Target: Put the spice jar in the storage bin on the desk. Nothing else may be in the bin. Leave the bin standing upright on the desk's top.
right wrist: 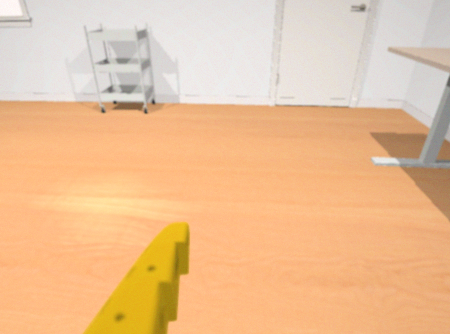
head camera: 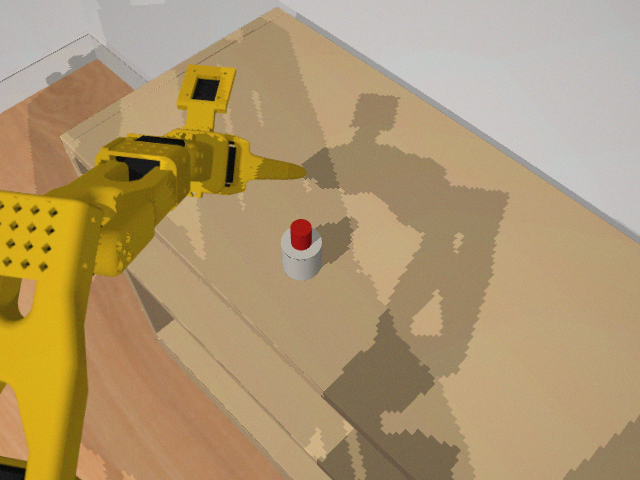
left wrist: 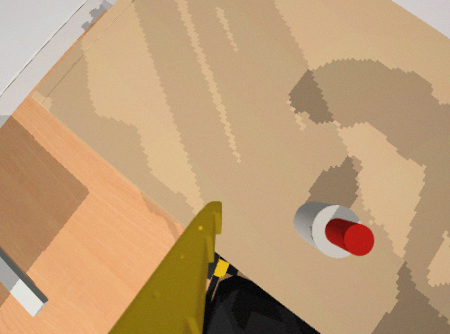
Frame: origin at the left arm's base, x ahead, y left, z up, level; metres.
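Seen in the pictures: left hand, its tool point: (left wrist: 221, 213); right hand, its tool point: (right wrist: 188, 241).
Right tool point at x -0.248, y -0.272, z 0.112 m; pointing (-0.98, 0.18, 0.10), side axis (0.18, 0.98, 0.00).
A point is followed by its place in that frame.
The spice jar (head camera: 301, 266) {x 0.329, y 0.032, z -0.137 m} (left wrist: 320, 235) {x 0.339, y 0.054, z -0.124 m}, a white-grey cylinder with a red cap, stands upright on a light wooden top (head camera: 558, 289) {x 0.448, y -0.208, z -0.165 m} (left wrist: 265, 220) {x 0.331, y 0.089, z -0.165 m}. My left gripper (head camera: 298, 171) (left wrist: 216, 212) is open and empty, above the wooden top. In the head camera it is drawn above the jar, and in the left wrist view the jar is to the right of its jaw tip. Its moving jaw is out of the left wrist picture. My right gripper (right wrist: 182, 231) is open over the floor, with one notched jaw showing. The storage bin does not show in these views.
Ledges (head camera: 232, 372) {x 0.286, y 0.123, z -0.430 m} run along the wooden furniture's front side. A wall (head camera: 516, 77) {x 0.657, y -0.074, z -0.097 m} stands behind it. A black part (left wrist: 255, 305) lies below the furniture edge. The right wrist view shows a three-tier cart (right wrist: 120, 66) {x -3.036, y -0.575, z -0.330 m}, a door (right wrist: 325, 55) {x -2.835, y 1.336, z -0.268 m} and a table with a grey leg (right wrist: 437, 125) {x -1.517, y 1.385, z -0.484 m}.
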